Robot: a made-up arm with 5 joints.
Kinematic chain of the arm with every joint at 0, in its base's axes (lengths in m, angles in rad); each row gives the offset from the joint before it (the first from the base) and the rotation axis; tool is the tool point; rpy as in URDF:
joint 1: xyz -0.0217 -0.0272 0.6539 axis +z
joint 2: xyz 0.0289 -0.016 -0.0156 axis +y
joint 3: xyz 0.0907 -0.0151 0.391 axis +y
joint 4: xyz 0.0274 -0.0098 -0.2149 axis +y
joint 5: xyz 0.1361 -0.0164 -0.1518 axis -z
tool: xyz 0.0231 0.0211 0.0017 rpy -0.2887 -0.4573 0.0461
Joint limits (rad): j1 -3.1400..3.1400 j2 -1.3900..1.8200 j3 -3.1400..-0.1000 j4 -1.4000..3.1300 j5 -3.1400..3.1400
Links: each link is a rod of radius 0.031 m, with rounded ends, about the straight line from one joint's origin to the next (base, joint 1, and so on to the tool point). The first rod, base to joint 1, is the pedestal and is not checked.
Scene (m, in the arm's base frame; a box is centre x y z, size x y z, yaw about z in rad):
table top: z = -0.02
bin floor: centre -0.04 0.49 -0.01 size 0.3 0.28 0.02 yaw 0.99
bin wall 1: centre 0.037 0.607 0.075 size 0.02 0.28 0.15 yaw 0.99
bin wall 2: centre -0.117 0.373 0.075 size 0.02 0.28 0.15 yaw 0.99
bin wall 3: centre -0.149 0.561 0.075 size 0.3 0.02 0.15 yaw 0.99
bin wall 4: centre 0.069 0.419 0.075 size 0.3 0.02 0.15 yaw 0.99
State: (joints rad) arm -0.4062 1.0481 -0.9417 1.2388 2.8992
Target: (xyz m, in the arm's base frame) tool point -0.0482 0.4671 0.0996
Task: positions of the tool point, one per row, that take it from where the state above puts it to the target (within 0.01 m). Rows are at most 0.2 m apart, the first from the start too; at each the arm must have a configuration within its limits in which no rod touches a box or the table.
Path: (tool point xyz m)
1: 0.3077 -0.1555 0.4067
2: 0.3740 -0.0560 0.4321
3: 0.4052 0.0679 0.4648
4: 0.3930 0.2027 0.5044
5: 0.3348 0.3320 0.5504
6: 0.2670 0.4317 0.4402
7: 0.1673 0.4924 0.3241
8: 0.0550 0.5043 0.2083
9: -0.0482 0.4671 0.0996

